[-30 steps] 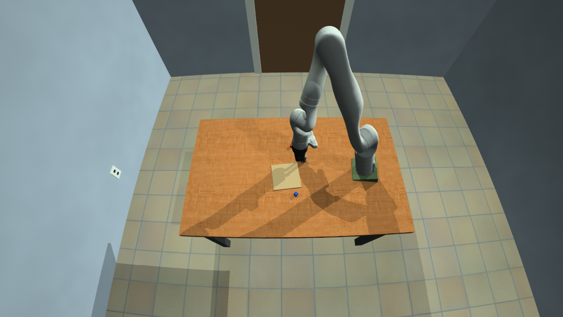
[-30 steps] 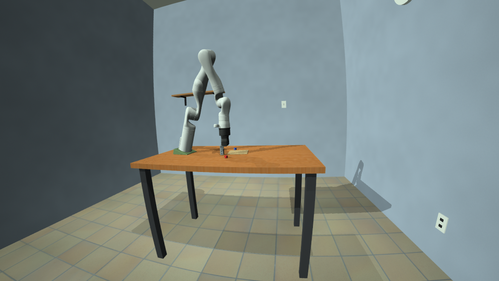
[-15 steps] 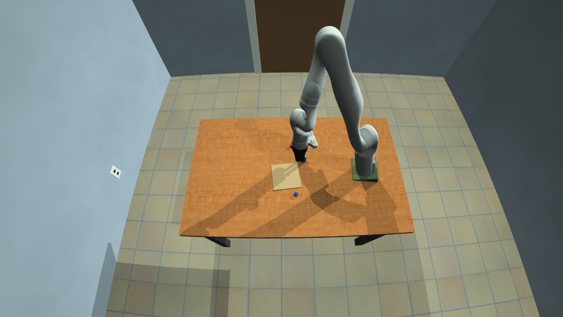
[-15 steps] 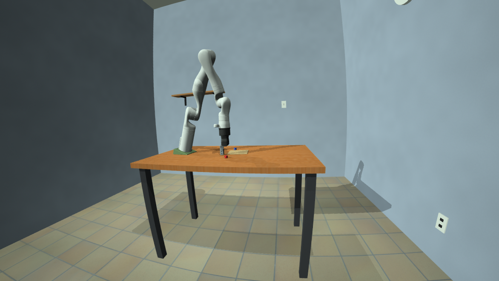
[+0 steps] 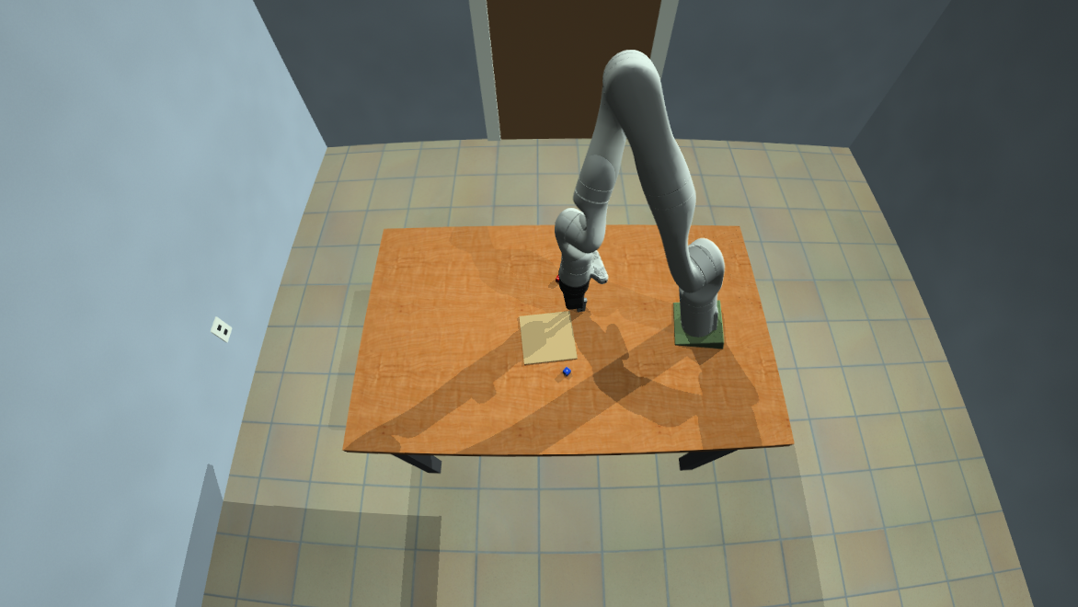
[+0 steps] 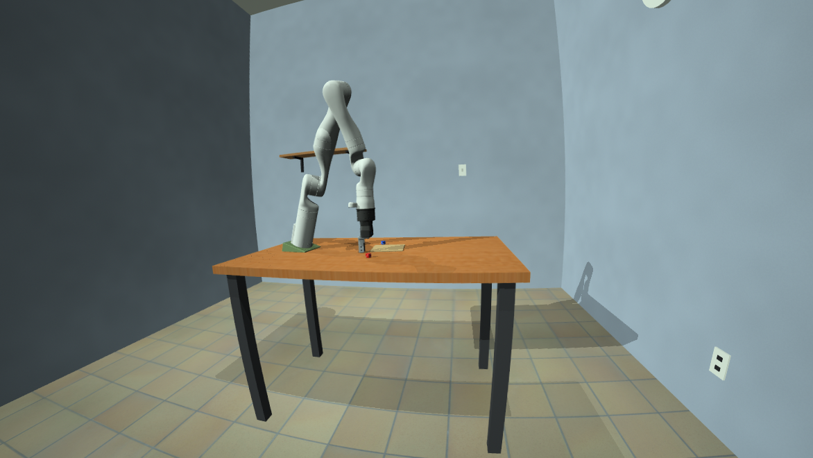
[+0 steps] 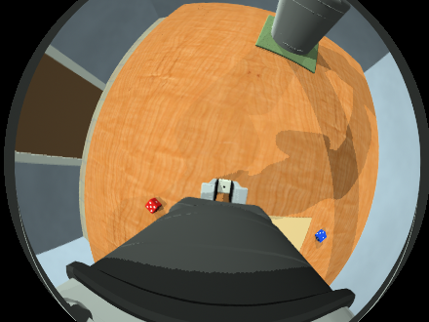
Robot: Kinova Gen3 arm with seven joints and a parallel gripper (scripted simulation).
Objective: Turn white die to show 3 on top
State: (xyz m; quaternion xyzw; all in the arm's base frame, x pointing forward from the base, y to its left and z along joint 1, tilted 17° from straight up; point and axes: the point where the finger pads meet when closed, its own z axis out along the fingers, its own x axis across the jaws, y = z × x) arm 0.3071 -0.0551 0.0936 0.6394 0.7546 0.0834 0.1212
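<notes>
Now: the tan mat 9 cm to the left of my hand, 9 cm ahead of it and 2 cm below it. From my hand the other things lie so: blue die 19 cm to the left, 4 cm ahead, 1 cm below; then red die 9 cm to the right, 6 cm ahead, 1 cm below; then white die 1 cm below.
</notes>
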